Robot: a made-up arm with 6 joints.
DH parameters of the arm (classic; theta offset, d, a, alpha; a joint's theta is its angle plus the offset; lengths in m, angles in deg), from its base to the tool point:
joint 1: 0 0.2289 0 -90
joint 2: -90 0 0.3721 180
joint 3: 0 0 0 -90
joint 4: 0 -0.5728 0 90
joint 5: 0 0.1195 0 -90
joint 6: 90 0 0 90
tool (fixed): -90 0 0 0
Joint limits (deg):
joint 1: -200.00..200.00
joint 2: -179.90..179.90
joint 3: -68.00..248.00
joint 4: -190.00..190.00
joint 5: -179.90..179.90
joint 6: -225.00..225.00
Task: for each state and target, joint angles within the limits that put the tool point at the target. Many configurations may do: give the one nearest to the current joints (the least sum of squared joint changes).
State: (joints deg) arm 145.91 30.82 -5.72 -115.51 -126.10 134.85
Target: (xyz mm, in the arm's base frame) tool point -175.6 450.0 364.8
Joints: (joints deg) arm 107.56 -8.36 -20.41 -105.38 -126.10 134.85
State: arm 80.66 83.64 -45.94 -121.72 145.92 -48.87
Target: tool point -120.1 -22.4 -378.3
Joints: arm 66.12 119.77 -6.70 -147.47 145.92 -48.87
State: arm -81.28 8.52 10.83 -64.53 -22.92 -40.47
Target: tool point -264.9 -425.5 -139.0
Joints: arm -115.03 59.84 -2.34 -59.88 -22.92 -40.47
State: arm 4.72 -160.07 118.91 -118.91 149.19 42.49
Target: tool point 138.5 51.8 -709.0
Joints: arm 0.51 -179.79 114.84 -115.04 149.19 42.49
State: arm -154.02 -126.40 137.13 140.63 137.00 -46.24
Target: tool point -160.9 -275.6 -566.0
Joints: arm -138.07 -167.70 137.04 144.69 137.00 -46.24
